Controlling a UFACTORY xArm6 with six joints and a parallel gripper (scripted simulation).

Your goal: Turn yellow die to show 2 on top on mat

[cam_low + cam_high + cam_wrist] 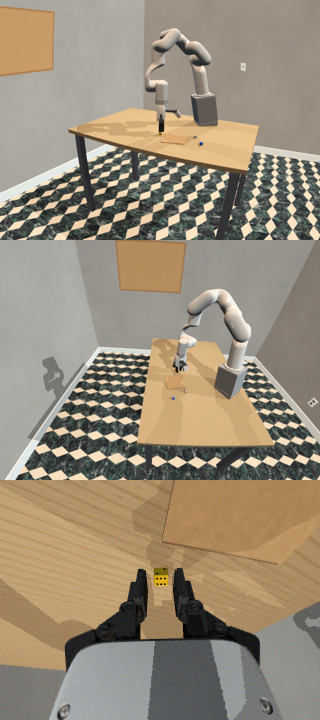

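Right now my hand is 1 cm to the left of the yellow die and 3 cm above it. Round my hand: white die: 22 cm to the left, 3 cm below; then blue die: 10 cm ahead, 27 cm to the left, 3 cm below; then tan mat: 6 cm ahead, 11 cm to the left, 4 cm below.
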